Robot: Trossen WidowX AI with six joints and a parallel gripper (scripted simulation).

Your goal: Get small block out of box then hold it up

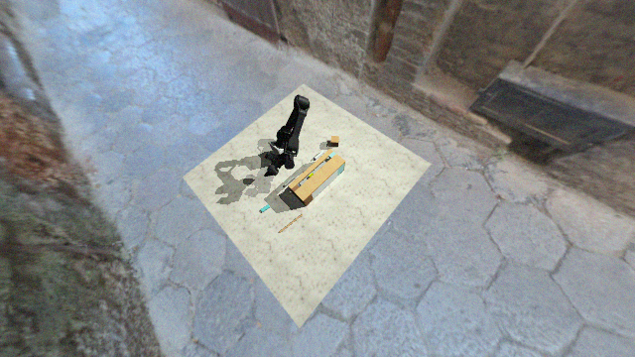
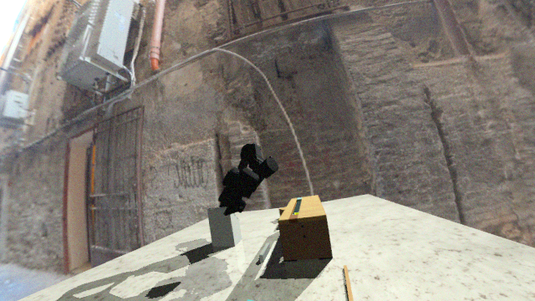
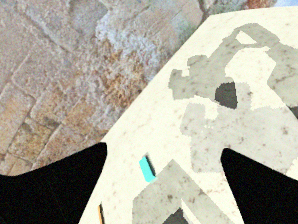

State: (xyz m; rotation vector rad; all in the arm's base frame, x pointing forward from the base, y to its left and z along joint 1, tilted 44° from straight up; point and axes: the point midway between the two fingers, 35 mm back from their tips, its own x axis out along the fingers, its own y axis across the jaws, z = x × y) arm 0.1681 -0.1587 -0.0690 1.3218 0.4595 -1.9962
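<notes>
Right now my gripper tip is 17 cm short of the yellow block, 22 cm to the right of it and 10 cm above it. The rest, counted from my gripper tip: thin stick (30 cm ahead, 7 cm to the right, 19 cm below); then clear-fronted box (15 cm ahead, 25 cm to the left, 13 cm below); then teal piece (10 cm ahead, 15 cm to the right, 19 cm below).
</notes>
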